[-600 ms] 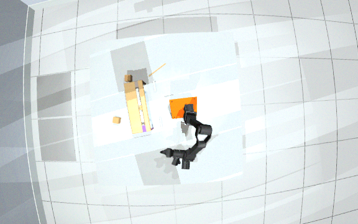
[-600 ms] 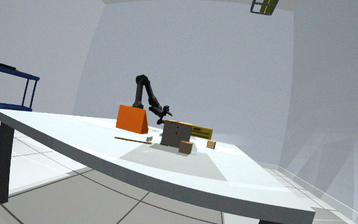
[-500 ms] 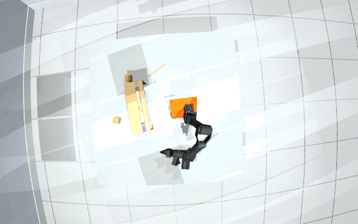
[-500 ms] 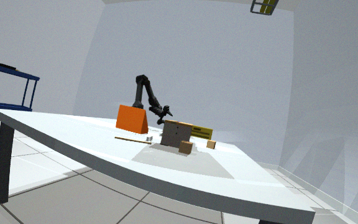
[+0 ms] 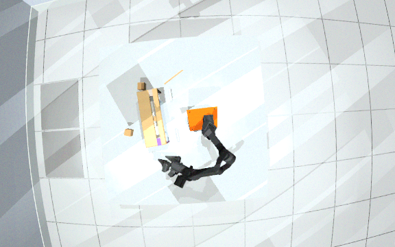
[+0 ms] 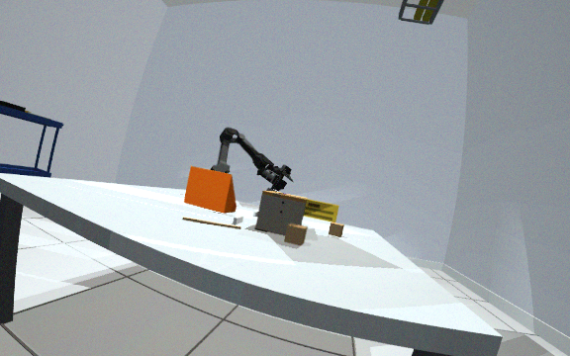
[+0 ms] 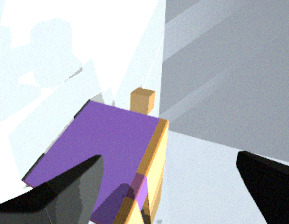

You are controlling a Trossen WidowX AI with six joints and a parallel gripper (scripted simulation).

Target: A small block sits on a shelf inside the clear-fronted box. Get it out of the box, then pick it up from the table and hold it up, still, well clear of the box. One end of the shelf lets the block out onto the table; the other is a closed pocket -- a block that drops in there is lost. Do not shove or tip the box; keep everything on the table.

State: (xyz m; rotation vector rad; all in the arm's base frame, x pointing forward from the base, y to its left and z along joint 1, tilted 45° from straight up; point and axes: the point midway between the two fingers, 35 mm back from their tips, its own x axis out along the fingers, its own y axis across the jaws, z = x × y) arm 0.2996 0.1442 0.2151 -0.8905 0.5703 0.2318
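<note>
Right now my gripper tip is 3 cm short of the cube, 26 cm to the left of it and 7 cm above it. Round my gripper tip: thin stick 9 cm behind, 57 cm to the right, 15 cm below; long tan-topped box 2 cm ahead, 27 cm to the right, 9 cm below.
</note>
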